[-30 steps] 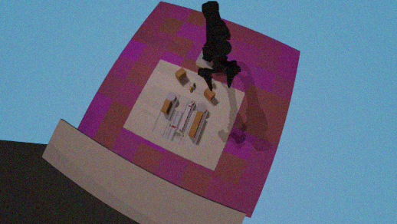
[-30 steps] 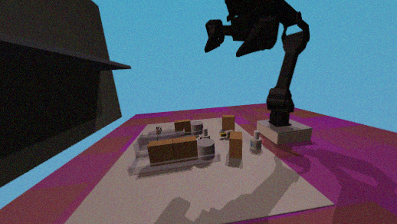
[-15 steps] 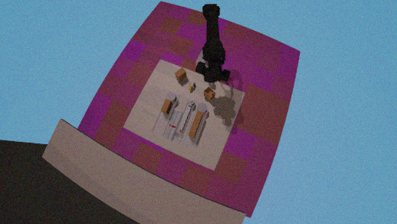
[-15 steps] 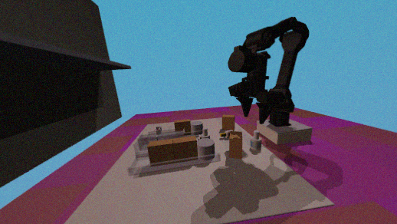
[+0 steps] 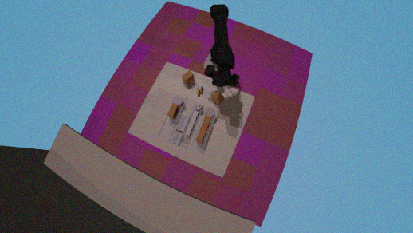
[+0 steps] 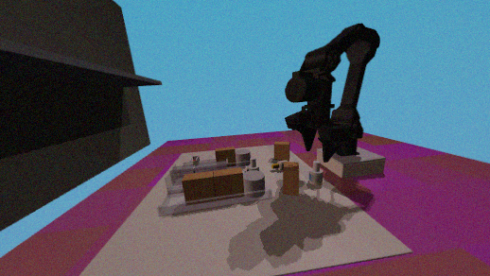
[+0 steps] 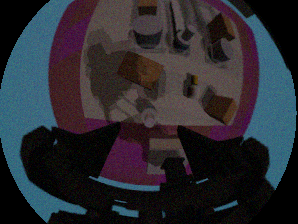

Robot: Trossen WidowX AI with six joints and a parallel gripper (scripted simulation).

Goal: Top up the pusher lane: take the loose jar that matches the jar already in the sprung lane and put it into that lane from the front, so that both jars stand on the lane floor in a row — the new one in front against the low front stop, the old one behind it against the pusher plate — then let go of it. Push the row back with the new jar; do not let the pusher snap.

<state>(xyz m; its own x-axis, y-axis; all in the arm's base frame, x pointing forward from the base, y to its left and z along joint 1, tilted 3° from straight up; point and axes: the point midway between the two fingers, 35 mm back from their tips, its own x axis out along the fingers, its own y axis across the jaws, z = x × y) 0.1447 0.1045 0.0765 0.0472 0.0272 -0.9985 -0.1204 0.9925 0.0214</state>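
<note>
The lane is 330 mm ahead of my gripper tip, 40 mm to the right of it and 70 mm below it. The rest, counted from my gripper tip: wall 800 mm ahead, 10 mm to the left, 310 mm above.
</note>
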